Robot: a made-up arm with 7 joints. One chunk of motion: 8 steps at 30 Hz.
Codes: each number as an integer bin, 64 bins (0 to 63) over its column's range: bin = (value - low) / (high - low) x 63, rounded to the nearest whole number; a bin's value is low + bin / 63 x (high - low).
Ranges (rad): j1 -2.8..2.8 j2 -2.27..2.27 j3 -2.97..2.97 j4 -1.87..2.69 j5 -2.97..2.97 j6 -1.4..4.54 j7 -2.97..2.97
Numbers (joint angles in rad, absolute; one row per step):
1: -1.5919 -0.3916 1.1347 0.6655 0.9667 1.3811 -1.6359
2: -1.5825 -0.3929 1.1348 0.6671 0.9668 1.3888 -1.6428
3: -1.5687 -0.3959 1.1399 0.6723 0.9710 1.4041 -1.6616
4: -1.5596 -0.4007 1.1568 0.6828 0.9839 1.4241 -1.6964
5: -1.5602 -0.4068 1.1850 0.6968 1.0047 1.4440 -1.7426
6: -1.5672 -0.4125 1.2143 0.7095 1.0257 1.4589 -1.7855
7: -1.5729 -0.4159 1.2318 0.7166 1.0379 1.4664 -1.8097
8: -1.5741 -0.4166 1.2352 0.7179 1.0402 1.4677 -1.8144
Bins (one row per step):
1: 14 26 44 35 42 29 14
2: 14 26 44 35 42 30 14
3: 14 26 44 35 42 30 14
4: 14 26 44 35 42 30 14
5: 14 26 44 35 42 30 13
6: 14 26 44 36 42 30 13
7: 14 26 45 36 43 30 12
8: 14 26 45 36 43 30 12

